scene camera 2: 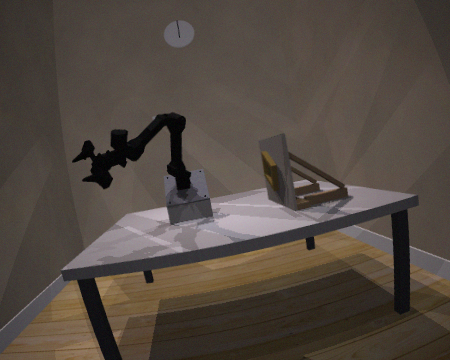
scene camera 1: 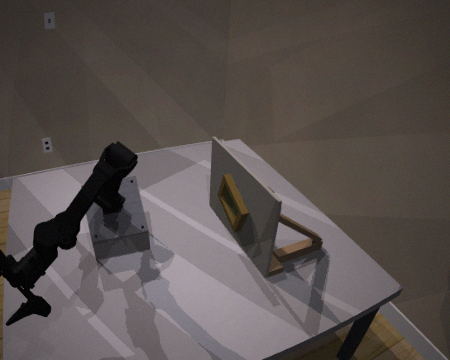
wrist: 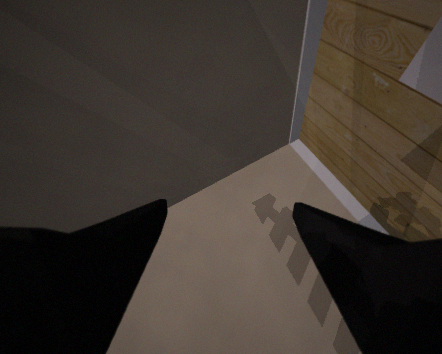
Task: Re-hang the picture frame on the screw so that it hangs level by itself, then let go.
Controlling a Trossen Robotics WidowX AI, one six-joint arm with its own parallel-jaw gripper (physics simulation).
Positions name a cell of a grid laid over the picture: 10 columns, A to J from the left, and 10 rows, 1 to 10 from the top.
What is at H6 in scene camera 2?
A wooden brace.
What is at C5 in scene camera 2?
My gripper.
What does my gripper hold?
Nothing.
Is my gripper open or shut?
Open.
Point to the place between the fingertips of my gripper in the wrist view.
At F6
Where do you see a picture frame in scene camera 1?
At F6
